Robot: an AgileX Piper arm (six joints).
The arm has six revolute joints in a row. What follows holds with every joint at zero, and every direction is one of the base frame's. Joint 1 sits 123.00 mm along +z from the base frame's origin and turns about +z. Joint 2 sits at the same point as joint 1 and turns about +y. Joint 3 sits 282.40 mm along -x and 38.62 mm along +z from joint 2 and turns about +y. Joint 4 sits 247.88 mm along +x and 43.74 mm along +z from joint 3 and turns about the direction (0.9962, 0, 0.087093). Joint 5 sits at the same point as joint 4 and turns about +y. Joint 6 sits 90.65 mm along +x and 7.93 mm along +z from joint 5 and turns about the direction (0.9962, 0, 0.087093). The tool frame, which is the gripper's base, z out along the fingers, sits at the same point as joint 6; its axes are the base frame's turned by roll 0.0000, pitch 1.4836 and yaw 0.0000 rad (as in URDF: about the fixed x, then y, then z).
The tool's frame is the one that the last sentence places.
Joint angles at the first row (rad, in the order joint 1, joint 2, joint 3, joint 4, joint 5, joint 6):
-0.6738, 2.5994, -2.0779, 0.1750, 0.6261, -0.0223
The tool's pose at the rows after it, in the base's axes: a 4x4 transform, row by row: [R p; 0 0 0 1], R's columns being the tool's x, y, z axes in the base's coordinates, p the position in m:
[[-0.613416 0.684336 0.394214 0.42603], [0.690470 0.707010 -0.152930 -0.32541], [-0.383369 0.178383 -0.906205 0.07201], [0 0 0 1]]
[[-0.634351 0.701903 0.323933 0.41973], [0.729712 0.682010 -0.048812 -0.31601], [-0.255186 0.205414 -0.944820 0.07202], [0 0 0 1]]
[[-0.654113 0.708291 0.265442 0.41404], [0.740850 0.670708 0.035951 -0.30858], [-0.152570 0.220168 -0.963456 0.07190], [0 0 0 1]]
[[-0.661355 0.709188 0.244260 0.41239], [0.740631 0.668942 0.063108 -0.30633], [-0.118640 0.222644 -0.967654 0.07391], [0 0 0 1]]
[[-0.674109 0.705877 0.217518 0.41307], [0.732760 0.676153 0.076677 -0.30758], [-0.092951 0.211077 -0.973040 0.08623], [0 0 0 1]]
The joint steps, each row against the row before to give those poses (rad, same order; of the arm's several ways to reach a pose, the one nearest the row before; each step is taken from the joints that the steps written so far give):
0.0000, -0.0041, -0.0098, 0.0136, 0.1143, 0.0412
0.0001, -0.0054, -0.0036, 0.0259, 0.1388, 0.0208
-0.0009, -0.0031, -0.0001, 0.0202, 0.1067, 0.0032
0.0000, -0.0021, -0.0055, 0.0033, 0.0419, 0.0020
0.0000, 0.0011, -0.0554, -0.0176, 0.0818, 0.0105

